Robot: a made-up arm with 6 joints. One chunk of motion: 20 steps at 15 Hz.
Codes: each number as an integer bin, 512 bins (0 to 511) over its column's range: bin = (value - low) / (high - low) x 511, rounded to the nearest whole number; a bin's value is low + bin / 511 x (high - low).
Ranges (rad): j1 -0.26..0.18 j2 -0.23..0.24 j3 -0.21..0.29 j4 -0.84..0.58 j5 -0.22..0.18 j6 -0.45..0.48
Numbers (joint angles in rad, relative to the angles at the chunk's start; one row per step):
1: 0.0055 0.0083 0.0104 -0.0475 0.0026 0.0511
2: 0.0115 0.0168 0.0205 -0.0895 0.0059 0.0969
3: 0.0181 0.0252 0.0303 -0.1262 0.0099 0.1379
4: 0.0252 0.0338 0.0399 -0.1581 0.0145 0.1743
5: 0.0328 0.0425 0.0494 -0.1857 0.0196 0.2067
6: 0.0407 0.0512 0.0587 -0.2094 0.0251 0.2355
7: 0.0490 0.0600 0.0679 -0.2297 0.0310 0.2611
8: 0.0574 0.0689 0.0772 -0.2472 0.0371 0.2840
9: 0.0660 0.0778 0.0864 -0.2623 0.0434 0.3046
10: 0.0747 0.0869 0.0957 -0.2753 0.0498 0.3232
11: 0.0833 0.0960 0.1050 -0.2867 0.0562 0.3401
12: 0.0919 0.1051 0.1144 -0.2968 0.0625 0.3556
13: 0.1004 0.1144 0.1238 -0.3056 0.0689 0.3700
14: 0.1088 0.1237 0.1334 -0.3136 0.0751 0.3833
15: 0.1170 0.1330 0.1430 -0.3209 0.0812 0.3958
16: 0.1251 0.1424 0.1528 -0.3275 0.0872 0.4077
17: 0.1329 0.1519 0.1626 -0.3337 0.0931 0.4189
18: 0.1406 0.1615 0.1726 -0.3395 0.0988 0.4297
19: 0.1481 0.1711 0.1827 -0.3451 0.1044 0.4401
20: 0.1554 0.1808 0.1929 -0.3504 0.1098 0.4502
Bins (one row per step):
1: 308 259 225 285 284 275
2: 315 268 236 270 289 301
3: 323 277 246 257 294 323
4: 331 287 255 245 300 343
5: 340 296 265 235 306 361
6: 349 306 275 227 313 377
7: 359 315 284 220 321 391
8: 369 325 294 213 328 403
9: 379 335 303 208 336 415
10: 389 345 312 203 345 425
11: 399 354 322 199 353 434
12: 409 364 332 195 361 443
13: 419 374 341 192 369 451
14: 428 385 351 189 377 458
15: 438 395 361 187 385 465
16: 447 405 371 184 392 471
17: 456 415 381 182 400 477
18: 465 426 391 180 407 483
19: 474 436 401 178 414 489
20: 482 447 412 176 421 495

